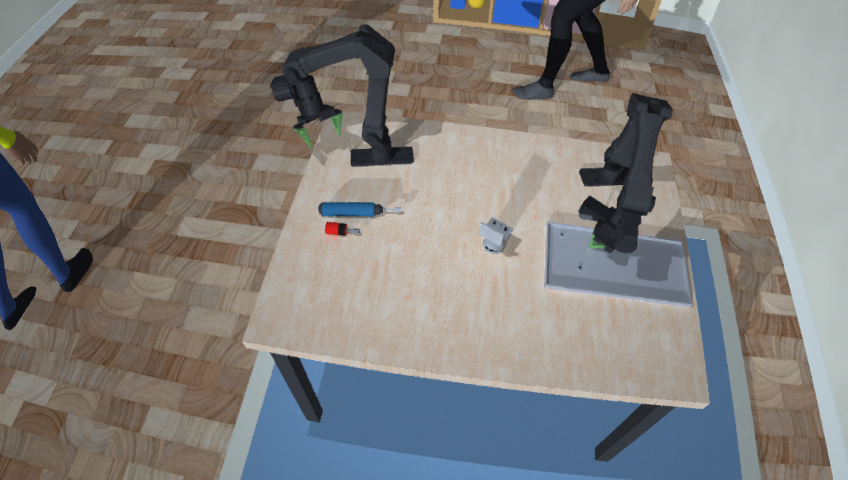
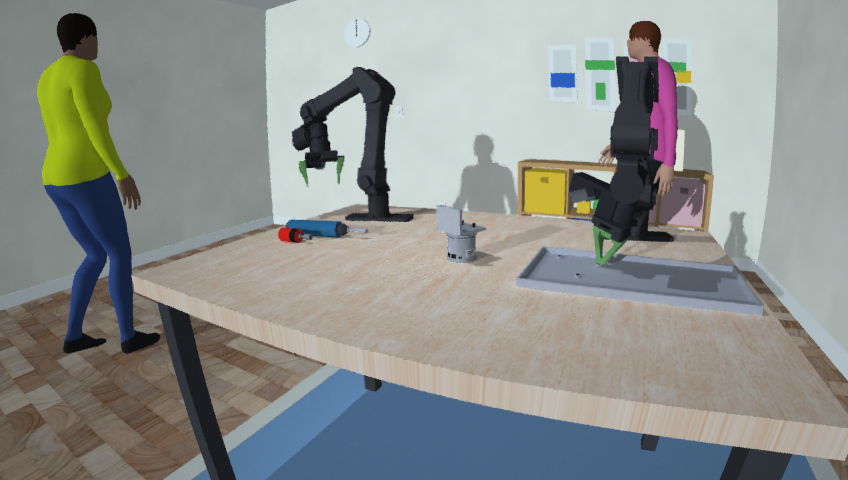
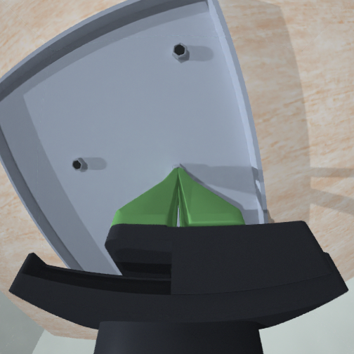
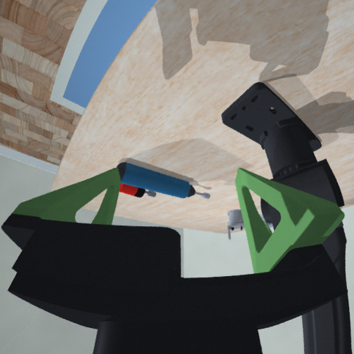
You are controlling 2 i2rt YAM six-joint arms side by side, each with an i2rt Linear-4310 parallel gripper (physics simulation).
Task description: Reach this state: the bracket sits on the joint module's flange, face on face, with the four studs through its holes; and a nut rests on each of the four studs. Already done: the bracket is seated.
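Frame: origin at the left arm's base, x ahead, y left, z up, level; millimetres.
Seen in the pictures: left gripper, fingertip midpoint: [image 1: 591, 246] [image 2: 599, 263]; right gripper, fingertip midpoint: [image 1: 325, 142] [image 2: 323, 185]; left arm's base, link origin: [image 1: 609, 177] [image 2: 635, 237]; right arm's base, link origin: [image 1: 381, 157] [image 2: 379, 218].
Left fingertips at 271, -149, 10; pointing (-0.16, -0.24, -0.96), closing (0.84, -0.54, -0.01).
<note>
Pixels of each thing's top centre, then the offset from my left fingertips to it, as dx, dy, dz. "spot": a spot on its surface instead.
- upright joint module, top centre: [image 2: 461, 223] [image 1: 496, 229] -36, -280, +65
- grey tray, top centre: [image 2: 638, 271] [image 1: 618, 262] +64, +64, +7
- blue-handled tool, surface spot: [image 2: 315, 228] [image 1: 353, 213] spot: -164, -670, +15
- shorter red tool, top centre: [image 2: 295, 228] [image 1: 342, 225] -115, -702, +25
The grey bracket [image 1: 492, 231] [image 2: 449, 220] sits on top of the upright joint module [image 1: 493, 245] [image 2: 461, 248]; small dark spots show on its flat part, too small to tell studs from nuts. One nut [image 1: 562, 234] [image 2: 559, 256] [image 3: 179, 51] and another nut [image 1: 579, 266] [image 2: 577, 274] [image 3: 77, 164] lie in the grey tray [image 1: 618, 296] [image 2: 639, 299] [image 3: 125, 100]. My left gripper [image 1: 592, 246] [image 2: 599, 263] [image 3: 177, 174] is shut, fingertips together, low over the tray; a small pale bit shows at its tips, mostly hidden. My right gripper [image 1: 325, 142] [image 2: 323, 184] [image 4: 177, 174] is open and empty.
A blue-handled tool [image 1: 348, 209] [image 2: 315, 228] [image 4: 157, 180] and a shorter red tool [image 1: 335, 228] [image 2: 290, 234] [image 4: 130, 190] lie on the table's left part. The tray's raised walls surround the nuts. Two people stand beyond the table.
</note>
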